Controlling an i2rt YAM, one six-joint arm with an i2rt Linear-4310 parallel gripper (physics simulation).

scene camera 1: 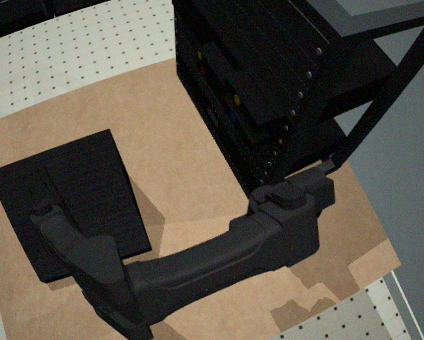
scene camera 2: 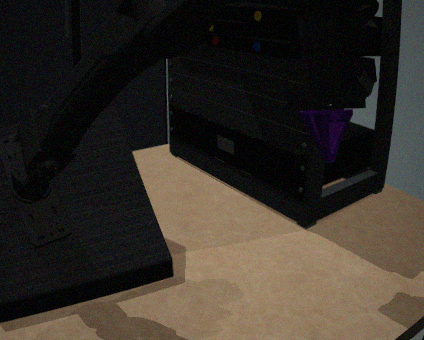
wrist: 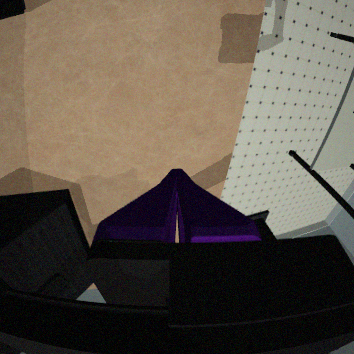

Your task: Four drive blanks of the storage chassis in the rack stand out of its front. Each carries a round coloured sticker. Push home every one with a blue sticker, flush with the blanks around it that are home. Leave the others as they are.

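The black storage chassis sits in the rack point(scene camera 1: 382, 95) point(scene camera 2: 392, 100). Four blanks protrude from its front: one with a yellow sticker point(scene camera 1: 237, 99) point(scene camera 2: 258, 16), one with a blue sticker point(scene camera 1: 233, 118) point(scene camera 2: 256, 46) below it, and further along a second yellow sticker point(scene camera 1: 200, 55) point(scene camera 2: 211, 28) above a red sticker point(scene camera 1: 202, 71) point(scene camera 2: 215, 40). The exact depth of the blue blank is hard to tell in the dark. My gripper point(scene camera 2: 329, 157) point(wrist: 176, 176) is shut and empty, purple fingertips together and pointing down, beside the rack's open side. Scene camera 1 hides the fingertips behind the arm.
The arm point(scene camera 1: 200, 265) point(scene camera 2: 100, 85) reaches from the dark base board point(scene camera 1: 90, 175) point(scene camera 2: 100, 260) across the tan table point(scene camera 1: 165, 150) point(scene camera 2: 250, 270) to the rack's near side. A grey label point(scene camera 2: 225, 144) shows low on the rack's front. Perforated white floor point(wrist: 295, 75) lies beyond the table edge.
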